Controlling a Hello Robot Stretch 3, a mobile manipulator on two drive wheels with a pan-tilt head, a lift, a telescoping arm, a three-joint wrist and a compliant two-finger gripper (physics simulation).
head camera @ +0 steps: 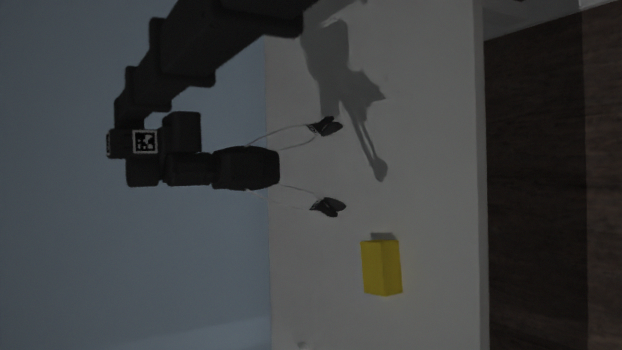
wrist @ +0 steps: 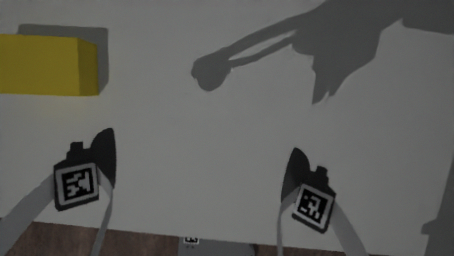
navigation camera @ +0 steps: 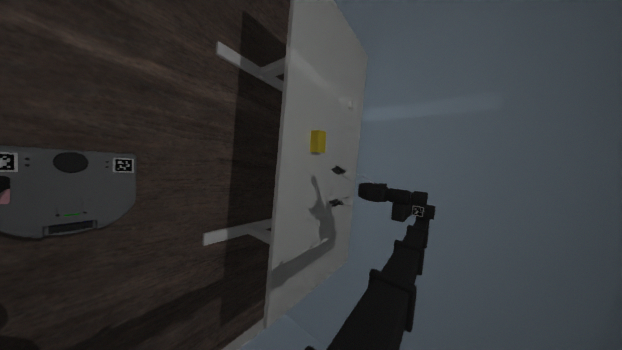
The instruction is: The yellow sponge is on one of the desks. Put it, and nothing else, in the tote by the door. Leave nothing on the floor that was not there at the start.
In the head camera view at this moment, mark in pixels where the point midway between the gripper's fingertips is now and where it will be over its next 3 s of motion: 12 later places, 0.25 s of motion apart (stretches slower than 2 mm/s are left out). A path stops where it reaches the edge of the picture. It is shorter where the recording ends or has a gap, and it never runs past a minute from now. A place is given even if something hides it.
My gripper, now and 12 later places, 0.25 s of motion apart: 341,166; 343,166; 347,165; 356,165; 368,164; 382,162; 398,161; 416,159; 436,157; 458,155; 481,153; 508,151; 539,148
